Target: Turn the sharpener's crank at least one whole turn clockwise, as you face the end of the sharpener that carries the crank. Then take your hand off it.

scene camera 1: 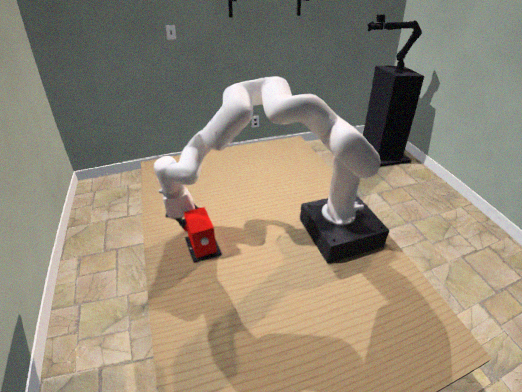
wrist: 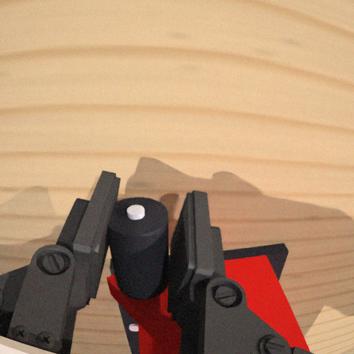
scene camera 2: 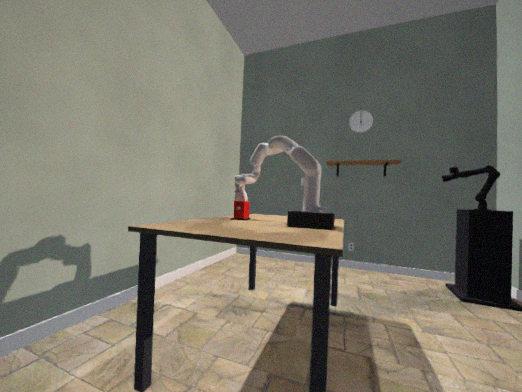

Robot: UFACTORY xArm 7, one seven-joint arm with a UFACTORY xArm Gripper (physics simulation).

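Seen in the pictures: arm's base, link origin: (scene camera 1: 338,214) (scene camera 2: 310,212).
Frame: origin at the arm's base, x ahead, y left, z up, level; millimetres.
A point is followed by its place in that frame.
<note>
The sharpener, a red box (scene camera 1: 200,227) @(x 499, y -2, z 47 mm) (scene camera 2: 242,213) @(x 466, y 10, z -36 mm) (wrist: 262,295) on a black base, stands upright on the table near its left side. A pale round spot (scene camera 1: 204,241) @(x 494, y 23, z 5 mm) is on the face turned to scene camera 1. The crank's black cylindrical knob (wrist: 138,250), with a white pin at its end, shows in the wrist view. My gripper (wrist: 147,209) (scene camera 1: 182,222) @(x 548, y -142, z -59 mm) is shut on this knob, one finger on each side, at the sharpener's end facing away from scene camera 1. The crank's arm is mostly hidden. In scene camera 2 the fingers are hidden behind the sharpener.
The wooden table top (scene camera 1: 280,195) @(x 142, y -259, z -81 mm) (scene camera 2: 200,231) @(x 324, y 612, z -81 mm) carries the arm's black base block (scene camera 1: 350,237) @(x 14, y 125, z 3 mm) (scene camera 2: 311,220) @(x -36, y 138, z -39 mm) to the right of the sharpener. A black pedestal (scene camera 1: 392,112) (scene camera 2: 483,255) with a small black arm stands off the table at the right.
</note>
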